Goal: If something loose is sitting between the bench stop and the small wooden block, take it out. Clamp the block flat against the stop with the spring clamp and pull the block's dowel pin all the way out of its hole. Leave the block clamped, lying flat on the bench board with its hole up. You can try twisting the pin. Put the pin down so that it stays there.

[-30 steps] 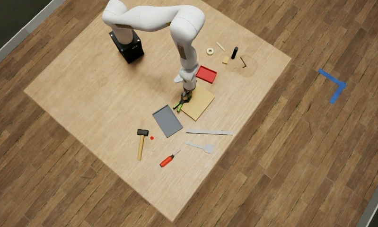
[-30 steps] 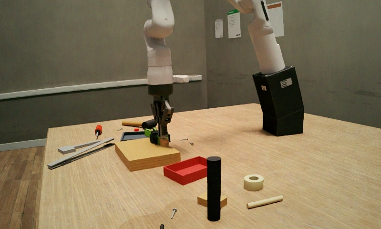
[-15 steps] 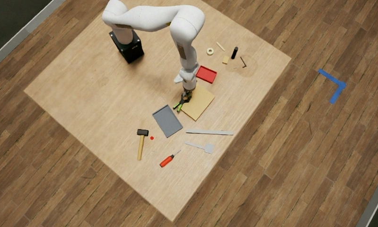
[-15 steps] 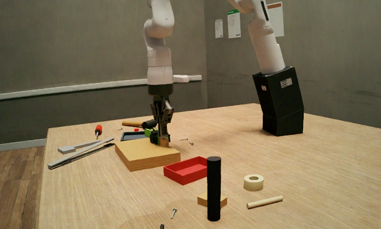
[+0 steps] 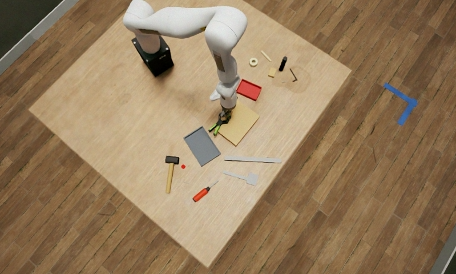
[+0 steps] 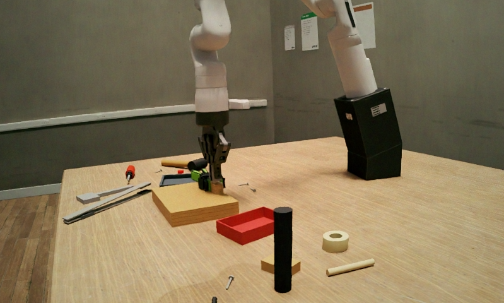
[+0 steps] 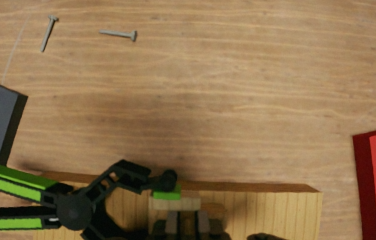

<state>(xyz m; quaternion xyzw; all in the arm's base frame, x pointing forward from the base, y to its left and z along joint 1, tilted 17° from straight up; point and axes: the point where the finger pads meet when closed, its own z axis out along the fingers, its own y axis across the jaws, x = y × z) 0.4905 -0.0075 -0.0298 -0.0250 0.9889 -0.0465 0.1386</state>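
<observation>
Right now my hand is 20 mm above the dowel pin. The rest, counted from my hand: wooden block: 40 mm below; then tan bench board: 60 mm ahead, 10 mm to the right, 60 mm below; then red tray: 180 mm to the left, 70 mm below.
</observation>
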